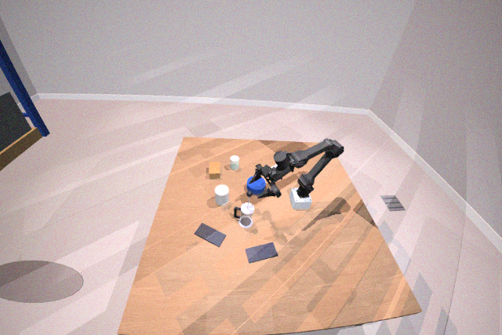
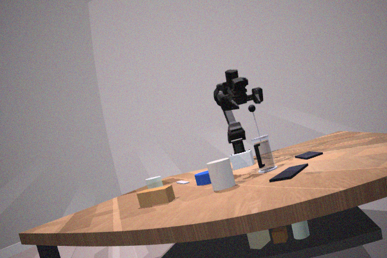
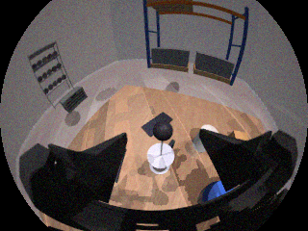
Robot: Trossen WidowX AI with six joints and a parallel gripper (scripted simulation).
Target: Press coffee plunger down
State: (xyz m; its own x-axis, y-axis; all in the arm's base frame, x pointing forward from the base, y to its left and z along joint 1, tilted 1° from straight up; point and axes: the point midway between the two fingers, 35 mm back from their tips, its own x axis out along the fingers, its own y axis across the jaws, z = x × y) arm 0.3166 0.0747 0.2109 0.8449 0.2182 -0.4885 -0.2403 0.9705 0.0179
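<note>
My gripper tip is now 3 cm short of the glass coffee press and 14 cm above it. Round my gripper tip: white cylinder: 13 cm ahead, 16 cm to the right, 22 cm below; then tan box: 16 cm ahead, 40 cm to the right, 24 cm below; then blue block: 10 cm behind, 24 cm to the right, 24 cm below.
</note>
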